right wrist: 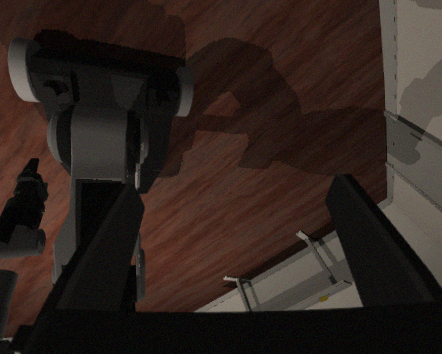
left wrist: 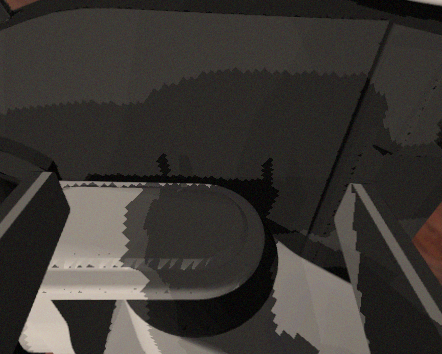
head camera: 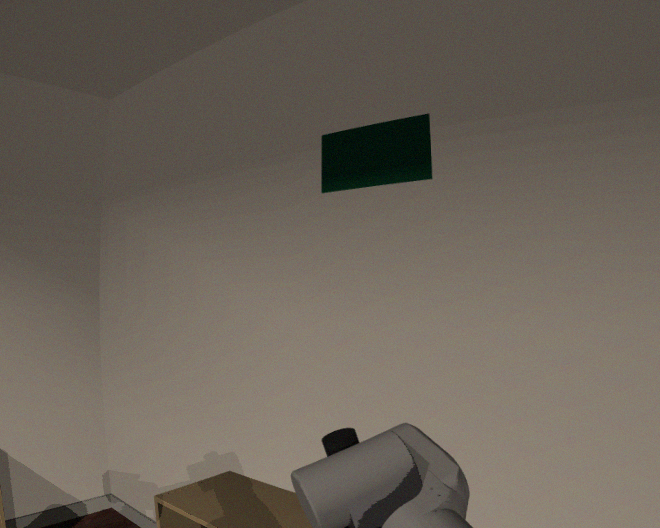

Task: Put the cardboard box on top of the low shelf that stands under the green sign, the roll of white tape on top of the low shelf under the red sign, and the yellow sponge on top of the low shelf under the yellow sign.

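Where they show: left gripper, between the fingertips: (right wrist: 40, 171) (left wrist: 204, 196); right gripper, between the fingertips: (right wrist: 233, 191); robot's base, origin of its link: (right wrist: 115, 73).
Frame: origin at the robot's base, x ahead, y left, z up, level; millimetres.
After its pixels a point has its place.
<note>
The green sign (head camera: 376, 154) @[x 1351, y -113, z 1749 mm] hangs on the wall in the head camera view. Below it, at the bottom edge, the top of a low wooden shelf (head camera: 228, 498) @[x 1395, y 381, z 610 mm] shows in part, with the robot's right arm in front of its right part. The cardboard box, the white tape, the yellow sponge and the red and yellow signs do not show. My right gripper (right wrist: 233, 191) @[x 259, y -106, z 921 mm] is open and empty, above the wooden floor. My left gripper (left wrist: 204, 196) @[x -223, y 218, z 365 mm] is open, with parts of the robot's own body behind and between its fingers.
A glass-edged case with a dark red inside (head camera: 110, 517) stands left of the shelf. In the right wrist view, the robot's base (right wrist: 100, 145) is at the left, a white wall (right wrist: 422, 75) @[x 378, y -1464, z 249 mm] at the right, and a door handle (right wrist: 317, 257) @[x -1754, y -2291, z 306 mm] near the bottom.
</note>
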